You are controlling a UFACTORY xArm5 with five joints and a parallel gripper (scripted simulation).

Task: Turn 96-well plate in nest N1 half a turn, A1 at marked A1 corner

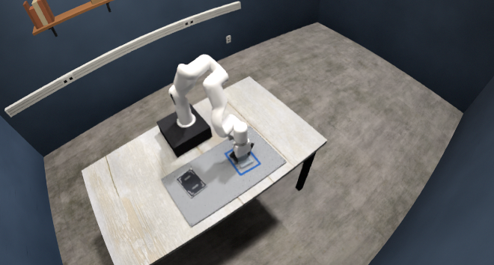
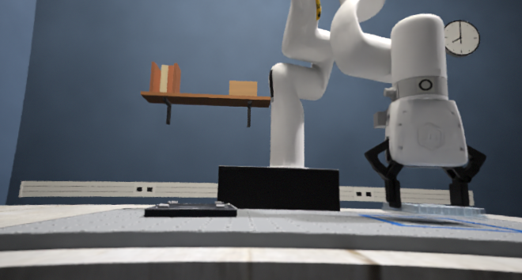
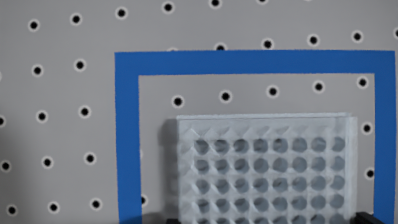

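Now: the black plate nest 340 mm to the right of my hand, 60 mm behind it and 20 mm below it. Also, from my hand: 96-well plate (10 mm below).
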